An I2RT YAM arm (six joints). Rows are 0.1 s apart.
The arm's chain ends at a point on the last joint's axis. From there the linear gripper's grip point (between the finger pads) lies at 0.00 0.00 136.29 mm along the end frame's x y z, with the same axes.
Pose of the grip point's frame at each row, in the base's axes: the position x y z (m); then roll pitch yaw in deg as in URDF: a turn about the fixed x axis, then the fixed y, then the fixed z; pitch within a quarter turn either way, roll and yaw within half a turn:
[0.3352 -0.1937 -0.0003 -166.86 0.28 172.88]
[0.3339 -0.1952 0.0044 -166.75 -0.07 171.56]
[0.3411 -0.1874 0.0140 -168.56 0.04 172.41]
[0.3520 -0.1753 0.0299 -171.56 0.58 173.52]
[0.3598 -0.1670 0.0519 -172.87 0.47 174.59]
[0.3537 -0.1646 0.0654 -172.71 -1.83 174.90]
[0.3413 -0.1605 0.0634 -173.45 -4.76 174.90]
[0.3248 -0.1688 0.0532 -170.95 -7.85 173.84]
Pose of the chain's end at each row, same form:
[0.3384 -0.1629 0.1324 -166.86 0.28 172.88]
[0.3386 -0.1643 0.1371 -166.75 -0.07 171.56]
[0.3446 -0.1606 0.1476 -168.56 0.04 172.41]
[0.3529 -0.1553 0.1647 -171.56 0.58 173.52]
[0.3603 -0.1501 0.1871 -172.87 0.47 174.59]
[0.3595 -0.1478 0.2005 -172.71 -1.83 174.90]
[0.3539 -0.1460 0.1983 -173.45 -4.76 174.90]
[0.3454 -0.1495 0.1865 -170.95 -7.85 173.84]

